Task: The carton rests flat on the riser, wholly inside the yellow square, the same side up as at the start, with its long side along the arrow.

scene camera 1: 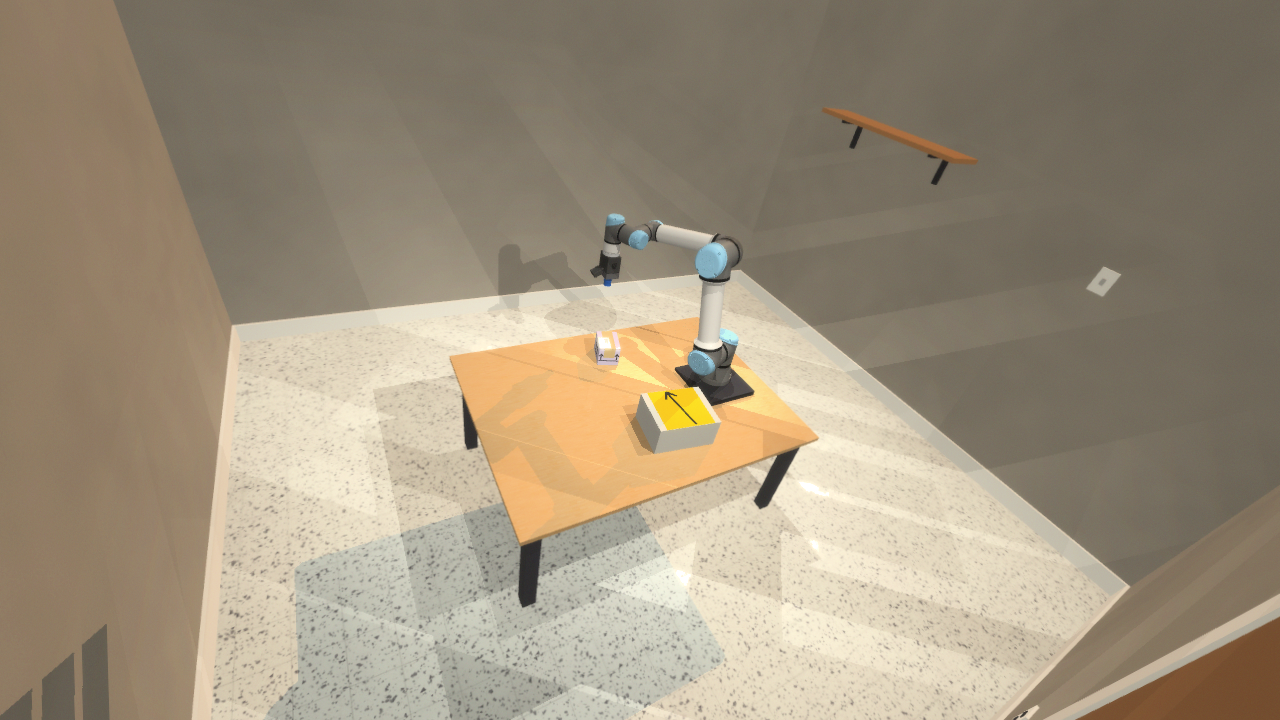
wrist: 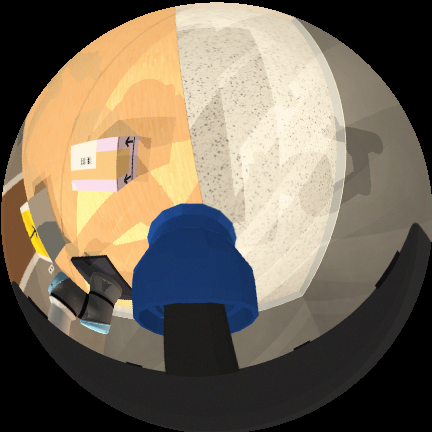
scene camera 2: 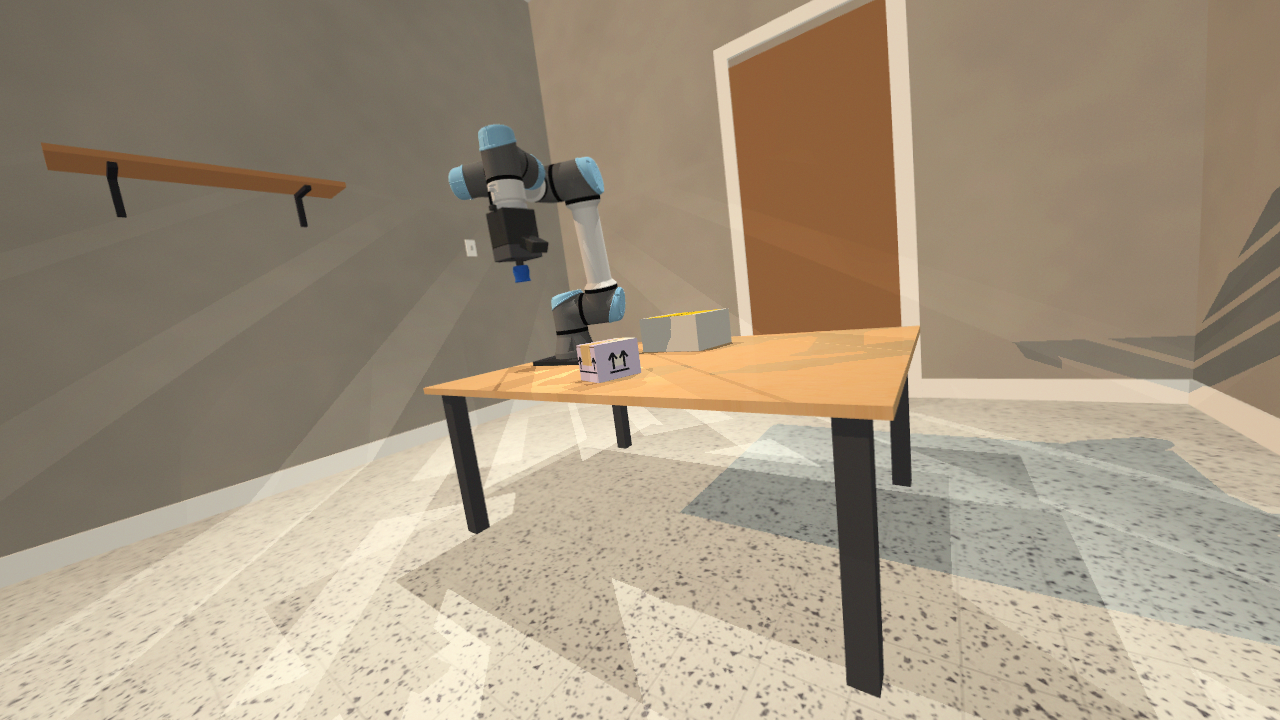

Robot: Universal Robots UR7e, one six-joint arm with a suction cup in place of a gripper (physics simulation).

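The carton point(scene camera 1: 607, 347) point(scene camera 2: 609, 360) point(wrist: 97, 164) is a small lilac and tan box with arrow marks on its sides and a white label on top. It rests upright on the table near the back edge in scene camera 1. The riser point(scene camera 1: 687, 437) point(scene camera 2: 687, 333) point(wrist: 49, 229) is a grey block; its top bears the yellow square point(scene camera 1: 664, 412) point(wrist: 29, 226) with a black arrow. My suction gripper point(scene camera 1: 607, 282) point(scene camera 2: 521, 274) point(wrist: 192, 220), a blue cup, is open with no object on it. It hangs high above the table's back edge, apart from the carton.
The wooden table point(scene camera 1: 572, 447) point(scene camera 2: 787, 376) point(wrist: 145, 65) carries the arm's black base plate point(scene camera 1: 744, 390) point(wrist: 92, 262) beside the riser. A wall shelf point(scene camera 1: 899, 136) point(scene camera 2: 196, 171) is fixed to the grey wall. The door point(scene camera 2: 819, 179) is behind the table in scene camera 2.
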